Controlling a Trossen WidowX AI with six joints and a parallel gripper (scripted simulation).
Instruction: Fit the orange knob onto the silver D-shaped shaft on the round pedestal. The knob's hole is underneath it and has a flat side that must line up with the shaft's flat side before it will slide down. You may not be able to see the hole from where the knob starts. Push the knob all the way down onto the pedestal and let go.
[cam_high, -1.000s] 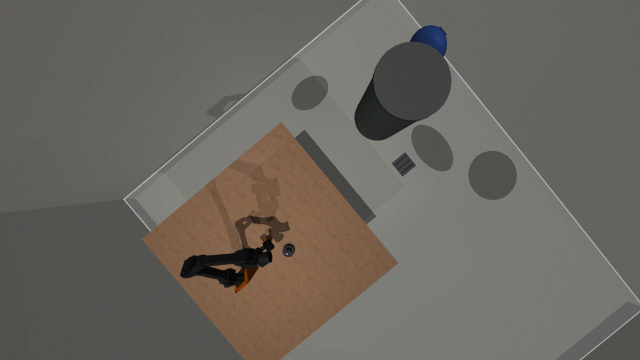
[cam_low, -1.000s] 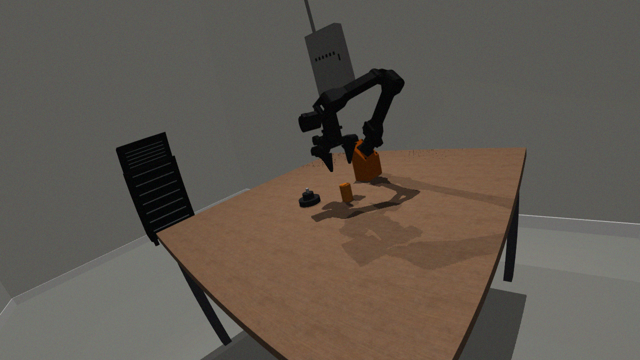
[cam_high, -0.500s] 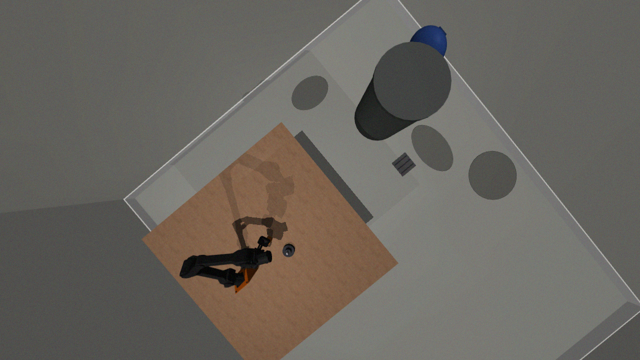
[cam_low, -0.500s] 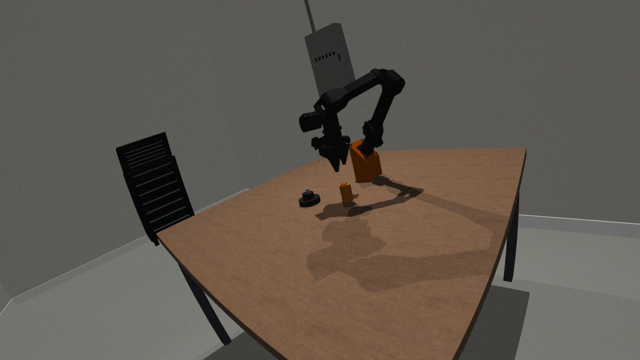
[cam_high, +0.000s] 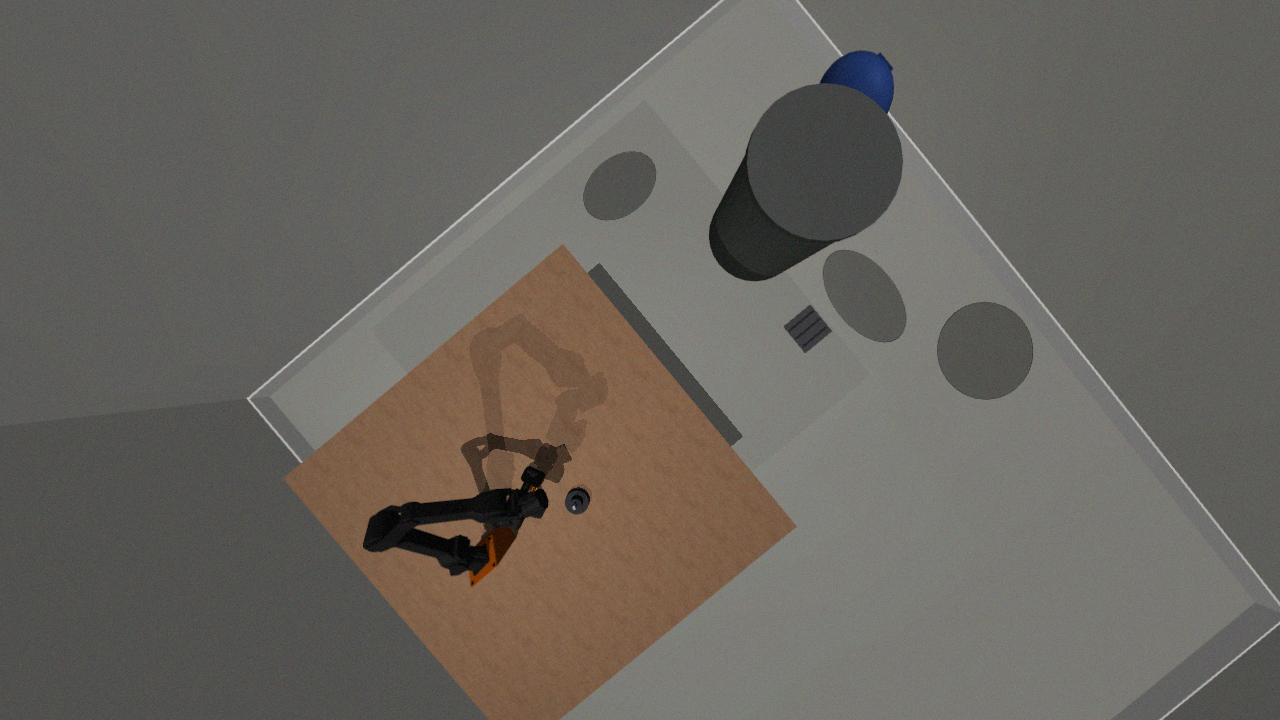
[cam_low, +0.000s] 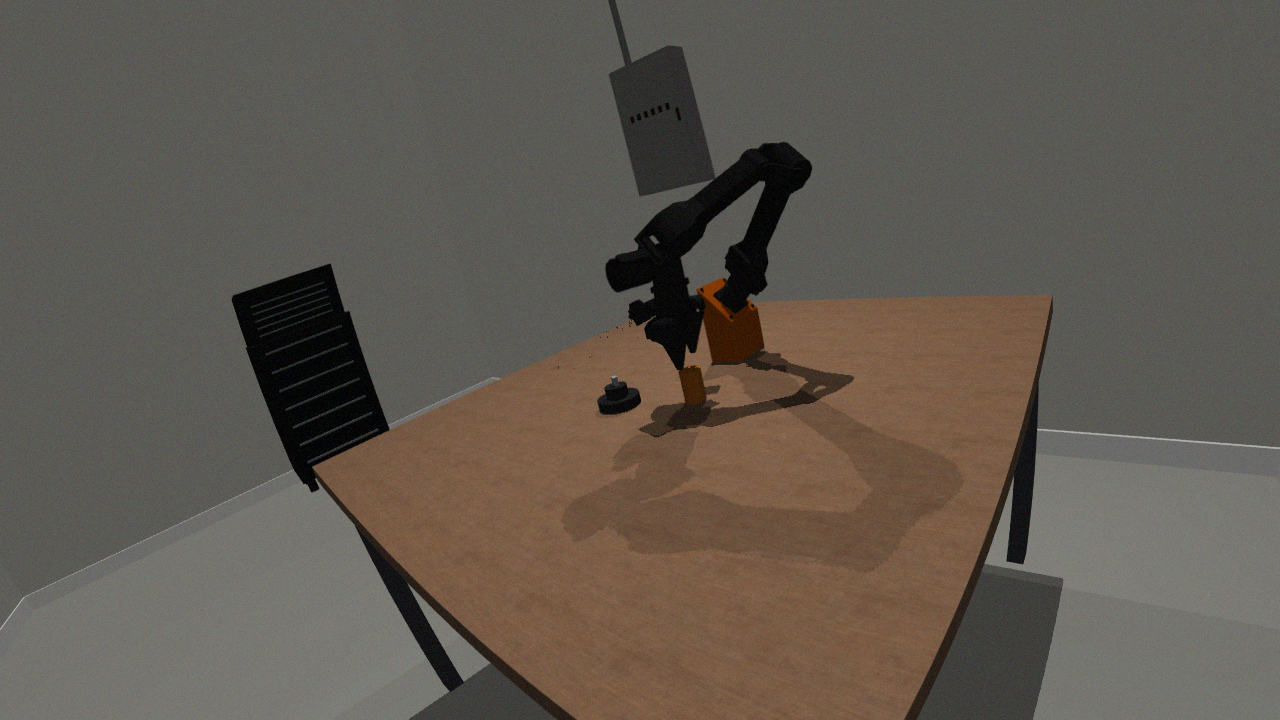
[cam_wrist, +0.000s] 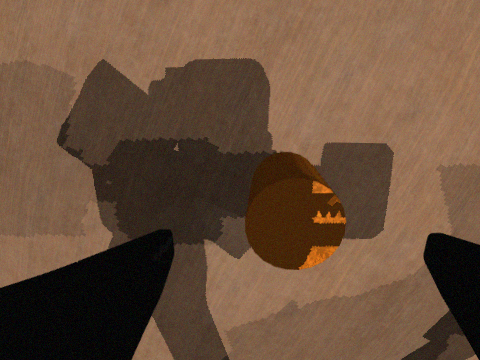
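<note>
My gripper tip is 30 mm above the orange knob. Also, from my gripper tip: round black pedestal 150 mm to the right, 50 mm below, 40 mm ahead.
</note>
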